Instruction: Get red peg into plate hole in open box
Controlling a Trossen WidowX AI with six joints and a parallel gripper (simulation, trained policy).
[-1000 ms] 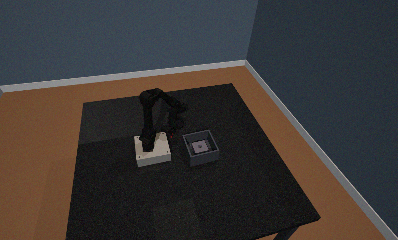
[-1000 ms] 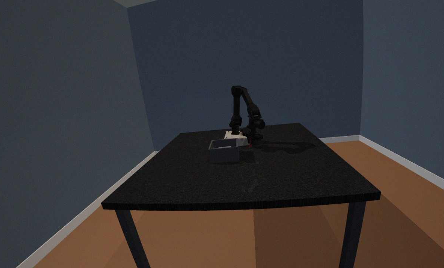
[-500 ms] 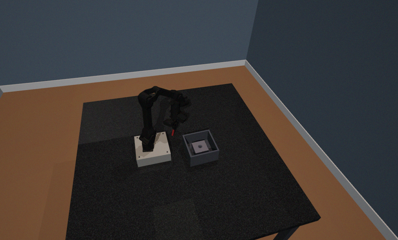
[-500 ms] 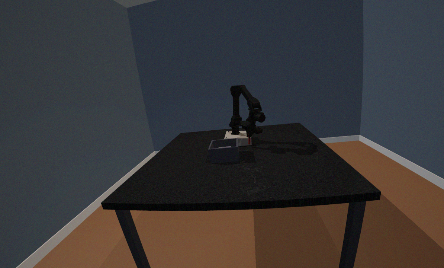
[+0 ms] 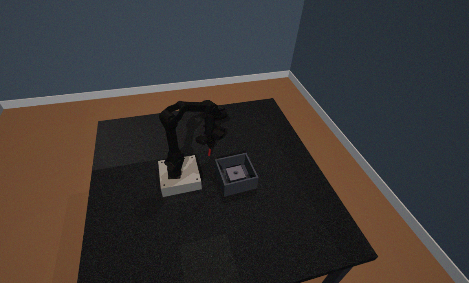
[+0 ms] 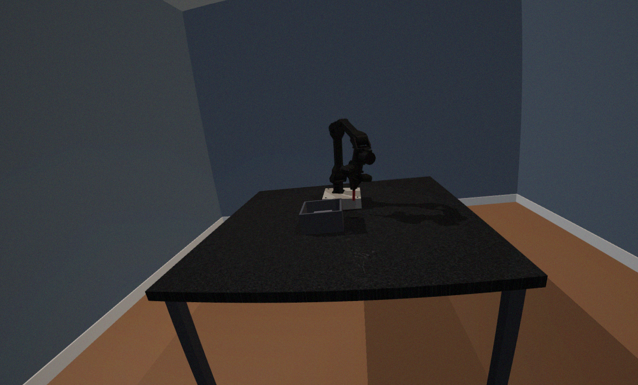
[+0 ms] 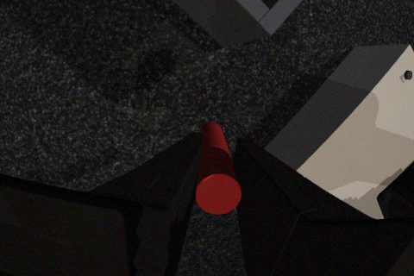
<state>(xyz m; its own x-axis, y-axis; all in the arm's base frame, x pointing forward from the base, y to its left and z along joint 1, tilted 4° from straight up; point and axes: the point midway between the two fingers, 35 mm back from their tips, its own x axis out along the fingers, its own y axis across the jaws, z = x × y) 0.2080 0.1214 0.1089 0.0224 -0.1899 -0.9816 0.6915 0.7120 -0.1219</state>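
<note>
Now: the light grey plate 13 cm to the right of my gripper tip, 13 cm ahead of it and 9 cm below it. From my gripper tip the other things lie so: grey box 13 cm to the right, 13 cm ahead, 11 cm below; red peg 2 cm below, 1 cm behind.
</note>
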